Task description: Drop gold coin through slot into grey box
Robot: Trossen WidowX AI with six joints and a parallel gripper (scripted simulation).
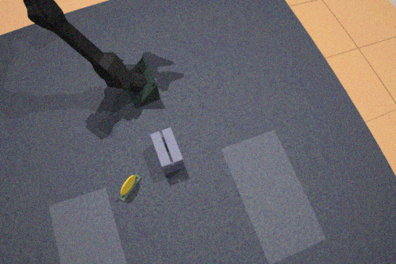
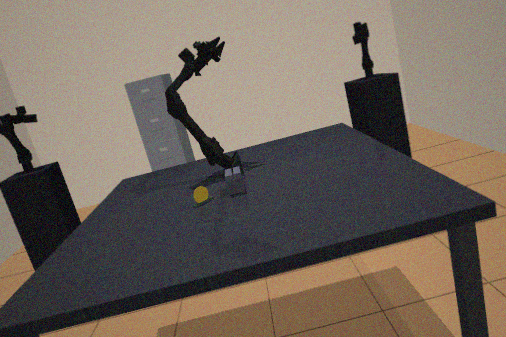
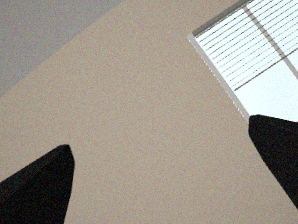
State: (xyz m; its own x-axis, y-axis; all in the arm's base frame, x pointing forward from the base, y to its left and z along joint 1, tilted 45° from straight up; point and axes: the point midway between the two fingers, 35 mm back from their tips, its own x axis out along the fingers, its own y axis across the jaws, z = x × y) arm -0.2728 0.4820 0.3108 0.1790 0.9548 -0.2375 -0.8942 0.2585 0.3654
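Right now my gripper tip is 590 mm short of the gold coin, 310 mm to the left of it and 570 mm above it.
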